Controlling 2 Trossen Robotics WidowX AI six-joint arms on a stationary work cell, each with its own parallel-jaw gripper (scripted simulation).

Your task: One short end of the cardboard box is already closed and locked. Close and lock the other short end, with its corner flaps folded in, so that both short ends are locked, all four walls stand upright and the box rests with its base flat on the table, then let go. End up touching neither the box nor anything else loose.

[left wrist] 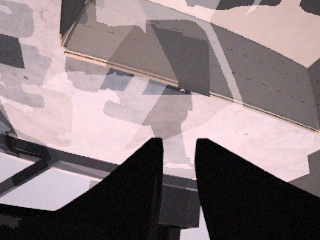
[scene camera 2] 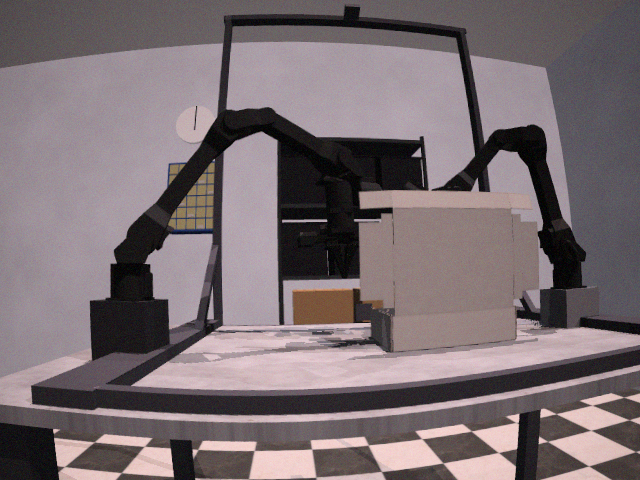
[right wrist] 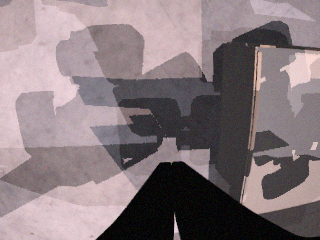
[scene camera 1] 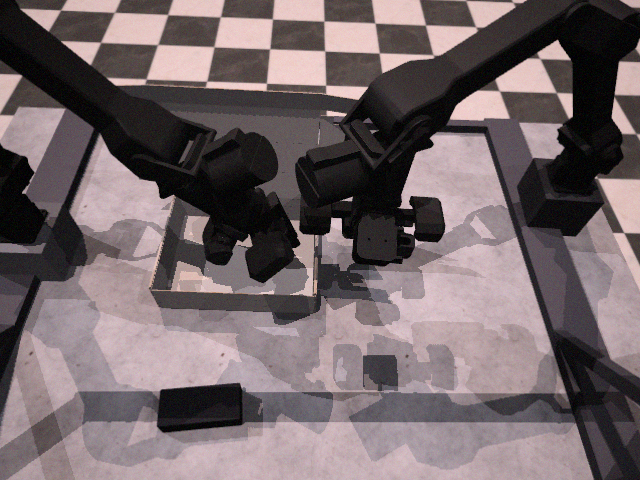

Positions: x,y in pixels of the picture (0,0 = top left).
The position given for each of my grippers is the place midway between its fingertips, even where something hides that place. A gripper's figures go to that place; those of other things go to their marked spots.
Labels:
My left gripper (scene camera 1: 296,241): 0.69 m from the lens. My right gripper (scene camera 1: 361,250) is 0.68 m from the lens. A black block (scene camera 1: 190,408) is 0.69 m from the lens.

